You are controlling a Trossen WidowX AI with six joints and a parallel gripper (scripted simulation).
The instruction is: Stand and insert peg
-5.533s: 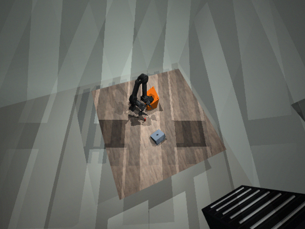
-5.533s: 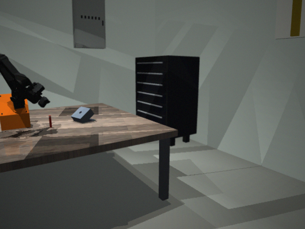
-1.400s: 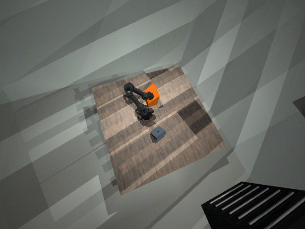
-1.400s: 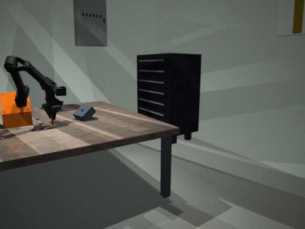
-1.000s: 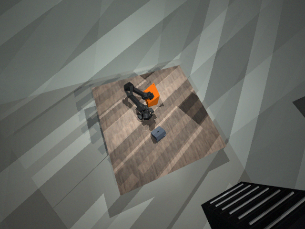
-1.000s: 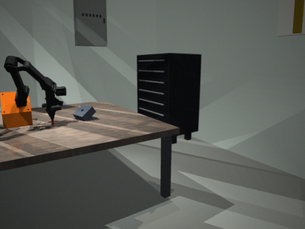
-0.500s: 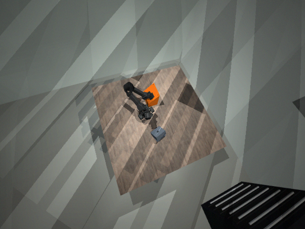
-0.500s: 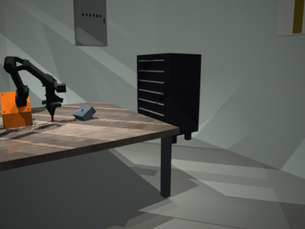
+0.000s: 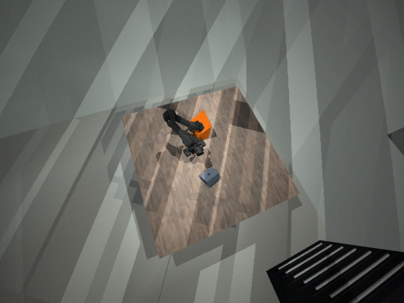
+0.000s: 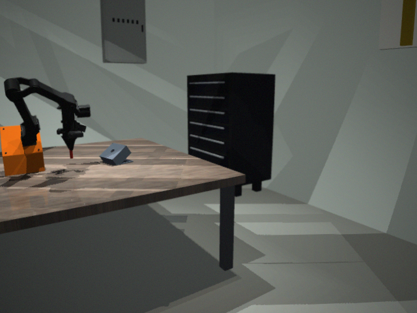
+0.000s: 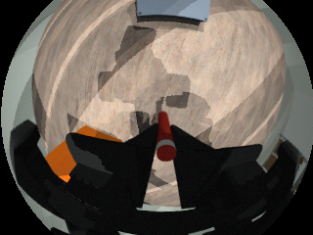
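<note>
The blue-grey sloped panel lies 240 mm ahead of my gripper tip, 40 mm to the left of it and 60 mm below it. From my gripper tip the other things lie so: red peg: 20 mm above.
</note>
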